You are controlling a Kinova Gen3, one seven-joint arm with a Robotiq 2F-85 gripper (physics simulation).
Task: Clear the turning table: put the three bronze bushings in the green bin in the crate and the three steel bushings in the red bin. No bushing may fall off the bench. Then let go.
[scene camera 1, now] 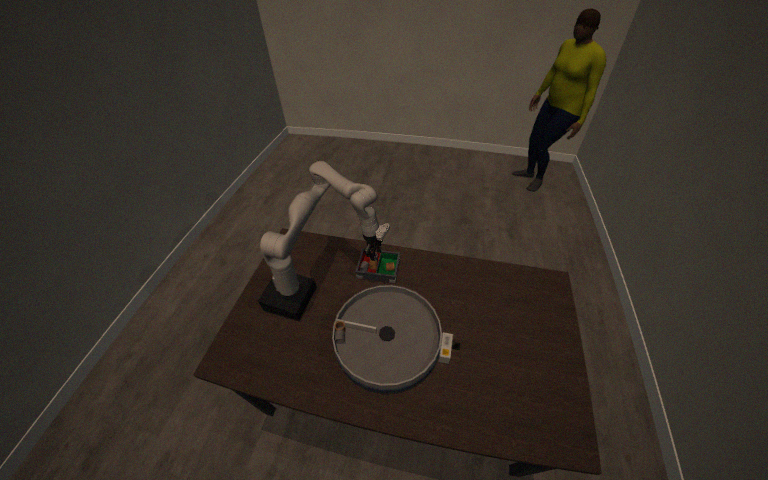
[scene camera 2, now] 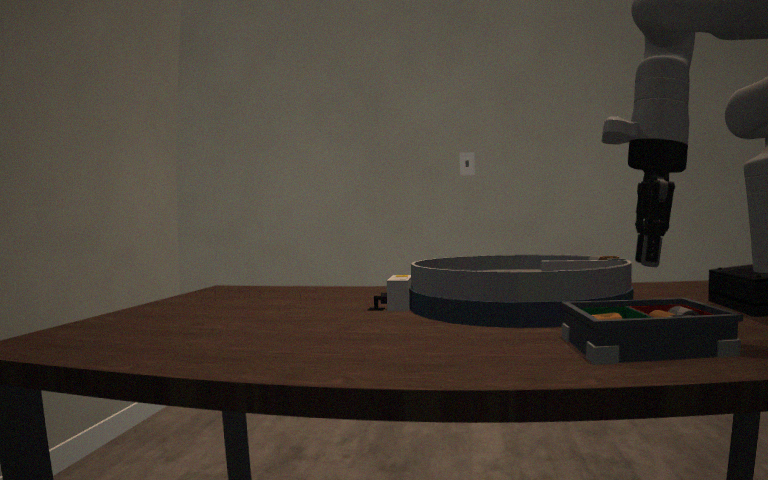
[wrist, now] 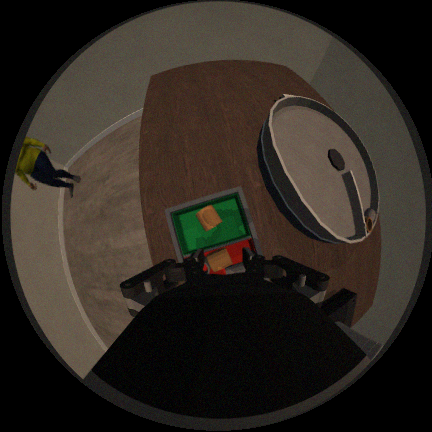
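Pixels of known places: gripper, fingertip midpoint: (scene camera 1: 376, 255) (scene camera 2: 646, 264) (wrist: 222, 254); arm's base at its link origin: (scene camera 1: 288, 286).
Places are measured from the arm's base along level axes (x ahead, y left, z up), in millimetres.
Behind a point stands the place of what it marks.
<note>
My gripper (scene camera 1: 373, 255) {y 203, x 363, z 34 mm} (scene camera 2: 648, 262) {y 203, x 363, z 34 mm} (wrist: 222, 254) {y 203, x 363, z 34 mm} is partly open and empty, pointing down above the crate's (scene camera 1: 378, 276) {y 144, x 378, z -43 mm} (scene camera 2: 673, 339) {y 283, x 363, z -47 mm} red bin (wrist: 242, 248). A bronze bushing (scene camera 1: 373, 264) {y 200, x 345, z -29 mm} (scene camera 2: 660, 314) {y 218, x 349, z -29 mm} (wrist: 219, 260) {y 215, x 342, z -27 mm} lies in that bin, below and between the fingertips in the wrist view. A steel bushing (scene camera 2: 682, 310) {y 203, x 309, z -28 mm} (wrist: 236, 270) {y 192, x 313, z -31 mm} lies beside it; the gripper hides part of the bin. Another bronze bushing (scene camera 1: 390, 266) {y 201, x 426, z -31 mm} (scene camera 2: 607, 316) {y 219, x 422, z -29 mm} (wrist: 209, 217) {y 208, x 421, z -27 mm} lies in the green bin (wrist: 232, 225) {y 170, x 394, z -65 mm}. On the turning table (scene camera 1: 396, 362) {y -255, x 515, z -19 mm} (scene camera 2: 509, 284) {y 56, x 519, z -4 mm} (wrist: 305, 145) {y -56, x 513, z -18 mm}, a bronze bushing (scene camera 1: 339, 325) {y -142, x 269, z -10 mm} and a steel bushing (scene camera 1: 340, 336) {y -200, x 292, z 18 mm} stand together at the rim.
A pale bar (scene camera 1: 357, 326) {y -142, x 345, z 3 mm} (wrist: 356, 195) {y -135, x 358, z 11 mm} crosses the turning table from hub to rim, beside those two bushings. A white box (scene camera 1: 446, 346) {y -170, x 696, z -14 mm} (scene camera 2: 398, 294) {y -114, x 698, z -40 mm} stands against the outer wall. The robot's base (scene camera 1: 287, 297) {y -53, x 13, z -2 mm} is left of the turning table. A person (scene camera 1: 574, 73) (wrist: 35, 160) stands beyond the bench.
</note>
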